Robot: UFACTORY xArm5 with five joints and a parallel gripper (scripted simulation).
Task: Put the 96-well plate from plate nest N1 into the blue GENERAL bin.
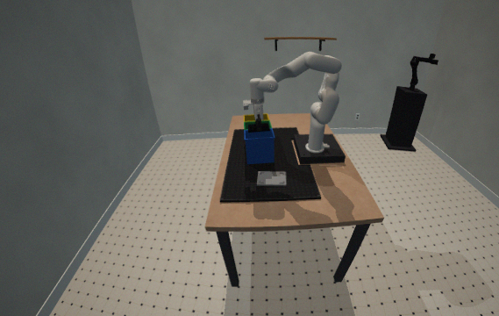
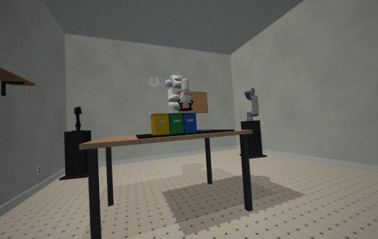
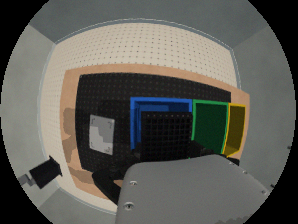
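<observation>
My hand is 140 mm above the blue general bin. Also, from my hand: yellow bin (260 mm to the right, 140 mm below, 70 mm ahead); then 96-well plate (10 mm below); then green bin (140 mm below, 130 mm to the right, 40 mm ahead).
</observation>
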